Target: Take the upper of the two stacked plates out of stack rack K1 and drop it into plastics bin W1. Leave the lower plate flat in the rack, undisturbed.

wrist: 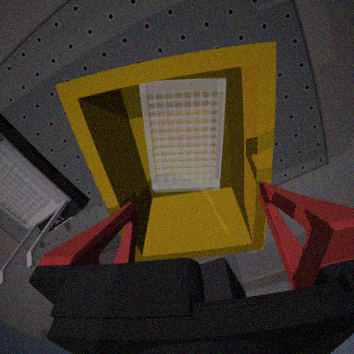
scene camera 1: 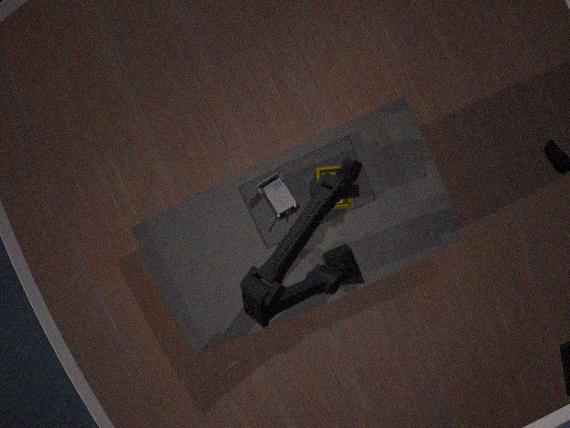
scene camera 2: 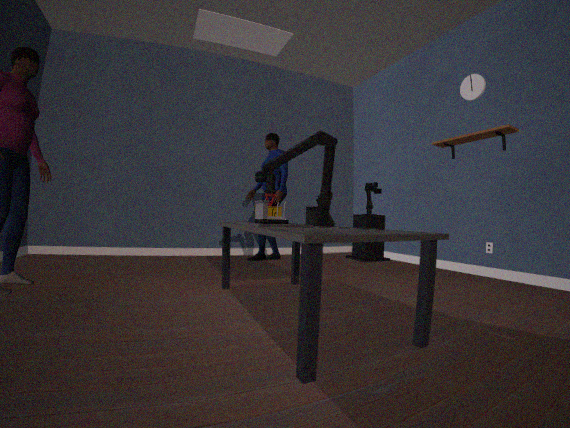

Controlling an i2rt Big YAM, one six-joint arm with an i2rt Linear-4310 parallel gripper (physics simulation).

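Places are measured from the arm's base along level axes (x left, y back, z up), in millimetres.
Pixels of known places: gripper, fingertip midpoint: (wrist: 195, 198); arm's base, origin of the base link: (scene camera 1: 342, 268) (scene camera 2: 320, 215).
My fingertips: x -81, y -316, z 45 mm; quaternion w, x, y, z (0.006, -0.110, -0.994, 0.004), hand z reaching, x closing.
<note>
For each thing: its top centre in the pictures, then the offset to it from my fingertips. Level surfaces: height alone.
- yellow bin W1, middle of its top: (wrist: 183, 186) (scene camera 1: 334, 187) (scene camera 2: 268, 206) dx +5, dy -12, dz -3 mm
- Stack rack K1, middle of its top: (scene camera 1: 278, 197) (scene camera 2: 271, 201) dx +224, dy -54, dz +17 mm
- pale plate, middle of its top: (wrist: 3, 186) (scene camera 1: 279, 195) dx +225, dy -61, dz -64 mm
- grey table, its level: dz -116 mm
A clear plate with a grid of wells (wrist: 185, 135) lies inside the yellow bin W1 (scene camera 1: 318, 176) (scene camera 2: 275, 212) (wrist: 260, 100), below the rim. My gripper (scene camera 1: 354, 185) (scene camera 2: 270, 199) (wrist: 195, 198) is over the bin, with its red fingers spread wide and nothing between them. Stack rack K1 (scene camera 2: 271, 221) (wrist: 46, 163) stands beside the bin, with a dark edge and thin light posts. A pale plate (scene camera 1: 280, 196) (wrist: 25, 192) sits in the rack and looks flat; part of it is cut off in the wrist view.
A dark perforated board (scene camera 1: 257, 222) (wrist: 195, 22) lies under the rack and bin on the grey table (scene camera 1: 185, 250) (scene camera 2: 350, 233). The arm's link passes above the table close to the rack. A person in blue (scene camera 2: 282, 172) stands behind the table; another person in pink (scene camera 2: 17, 110) stands at far left.
</note>
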